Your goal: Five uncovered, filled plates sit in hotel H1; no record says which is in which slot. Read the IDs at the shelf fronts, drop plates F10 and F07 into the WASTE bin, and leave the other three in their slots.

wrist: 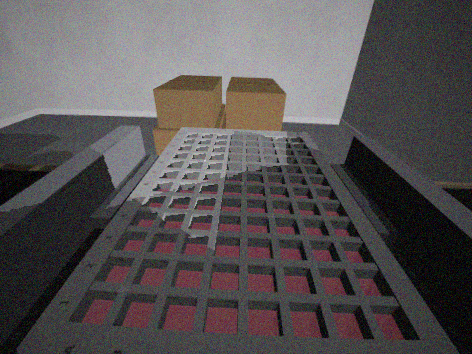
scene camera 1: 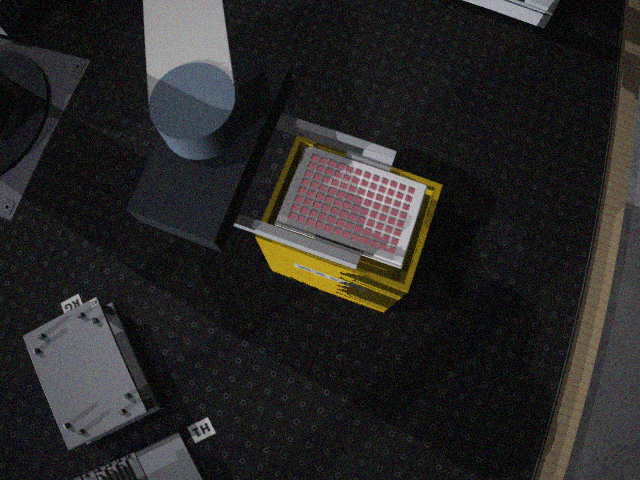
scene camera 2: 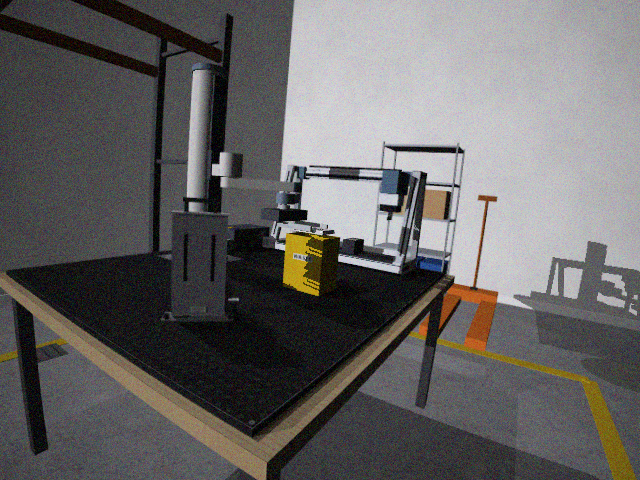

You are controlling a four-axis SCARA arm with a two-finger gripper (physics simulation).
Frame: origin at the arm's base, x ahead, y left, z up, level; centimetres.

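Seen in the pictures: gripper, between the fingertips: (wrist: 244,150) (scene camera 1: 376,209) (scene camera 2: 319,228).
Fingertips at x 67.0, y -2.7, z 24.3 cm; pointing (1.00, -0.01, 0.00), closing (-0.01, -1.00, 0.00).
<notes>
Pixels of each thing's middle, then the offset from my fingertips to it.
- plate with pink-filled wells, middle of its body: (wrist: 243,196) (scene camera 1: 352,204) (scene camera 2: 313,230) dx -2.4, dy +0.0, dz -1.0 cm
- bin, middle of its body: (scene camera 1: 346,234) (scene camera 2: 311,262) dx -2.4, dy +0.1, dz -13.0 cm
- Hotel H1, middle of its body: (scene camera 2: 200,255) dx -12.0, dy -42.9, dz -7.0 cm
- tagged RG, middle of its body: (scene camera 1: 89,373) dx -28.7, dy -27.4, dz -19.5 cm
A plate with pink-filled wells (scene camera 1: 356,204) (wrist: 235,225) is level inside the outline of the yellow WASTE bin's mouth, at about rim height. The bin (scene camera 1: 281,258) (scene camera 2: 297,273) stands upright. My gripper (scene camera 1: 368,207) (scene camera 2: 321,229) (wrist: 244,150) is shut on this plate, one finger along each long side; the fingers lie over the bin's rim. No ID is readable on the held plate. Hotel H1 (scene camera 1: 165,459) (scene camera 2: 199,248) is cut off at the bottom left of scene camera 1; scene camera 2 shows its tall grey housing. The plates in its slots cannot be identified.
A grey stand tagged RG (scene camera 1: 85,377) is beside H1, whose tag (scene camera 1: 201,429) lies on the dark mat. The arm's round base plate shows at the left in scene camera 1. A white gantry frame (scene camera 2: 361,262) stands behind the bin. The wooden table edge (scene camera 1: 584,330) runs along the right.
</notes>
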